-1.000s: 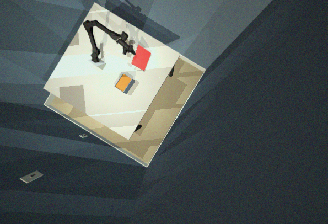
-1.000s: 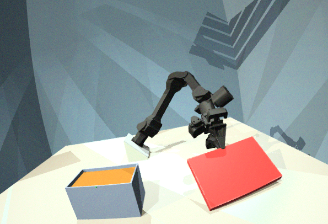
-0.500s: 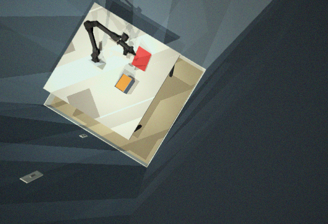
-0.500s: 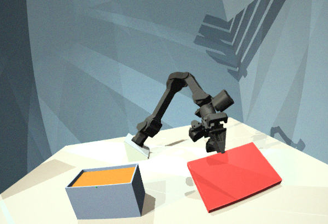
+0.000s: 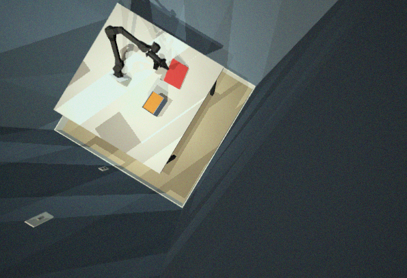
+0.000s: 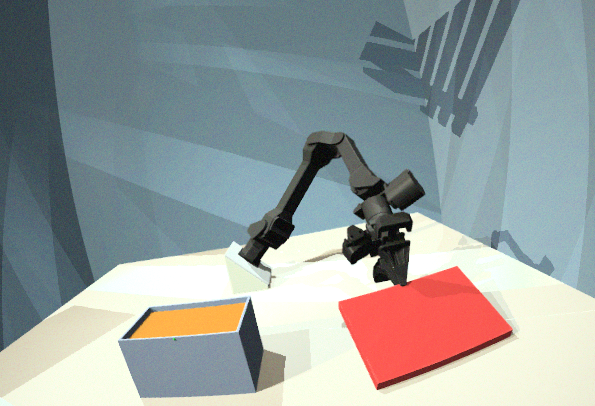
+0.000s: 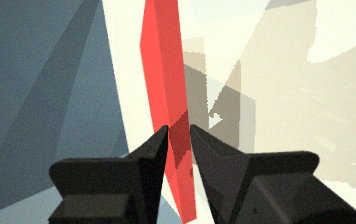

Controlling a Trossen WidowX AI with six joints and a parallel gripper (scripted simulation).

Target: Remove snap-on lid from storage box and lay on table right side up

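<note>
The red lid lies 8 cm ahead of my gripper tip, 3 cm below it and 2 cm to the left of it. Also, from my gripper tip: grey-blue storage box 36 cm to the right, 8 cm ahead, 2 cm below.
</note>
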